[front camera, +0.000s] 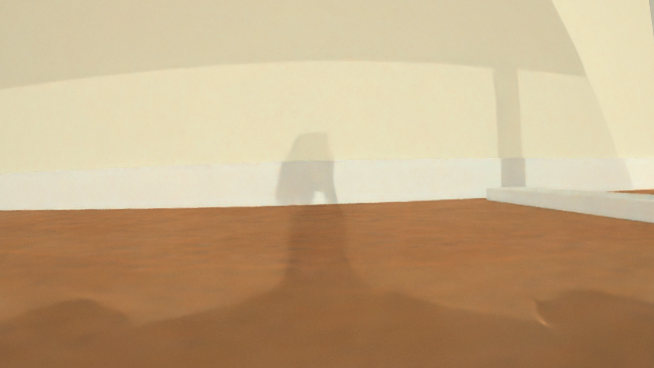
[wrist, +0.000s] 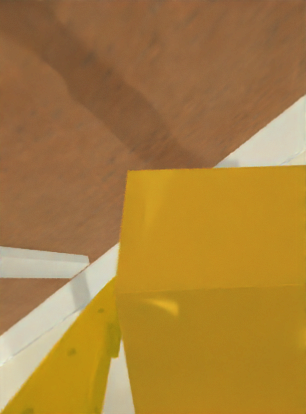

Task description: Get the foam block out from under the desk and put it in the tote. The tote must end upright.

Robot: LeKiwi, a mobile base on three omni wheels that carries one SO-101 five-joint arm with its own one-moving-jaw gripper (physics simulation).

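Places are measured from the arm's base along level axes (x ahead, y left, z up), in centimetres.
Pixels of known places: hand, tool point: (wrist: 133,289).
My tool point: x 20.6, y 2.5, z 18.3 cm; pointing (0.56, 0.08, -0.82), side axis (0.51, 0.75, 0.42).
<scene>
Behind a point stands the place of what it marks.
The yellow foam block (wrist: 212,232) @[x 19.5, y 5.5, z 18.5 cm] fills the lower right of the wrist view, held clear above the brown floor (wrist: 83,166) @[x 37.3, y -9.2, z -9.0 cm]. My gripper (wrist: 206,312) is shut on it. One yellow jaw (wrist: 76,358) @[x 18.4, y 2.2, z 19.5 cm] lies against the block's left side, and the other jaw is hidden behind the block. Neither the gripper nor the block shows in the front view; only their shadow (front camera: 307,171) @[x 61.4, y 5.1, z -2.2 cm] falls on the wall ahead.
A cream wall with a white skirting board (front camera: 197,187) @[x 59.8, y 28.1, z -4.8 cm] (wrist: 275,139) @[x 60.3, y 20.2, z -5.0 cm] stands close ahead. A low white slab (front camera: 533,197) @[x 46.4, y -33.0, z -7.5 cm] (wrist: 39,265) lies on the floor at the right by the wall. A pale upright band (front camera: 507,119) @[x 66.2, y -42.0, z 9.2 cm] runs down the wall above it.
</scene>
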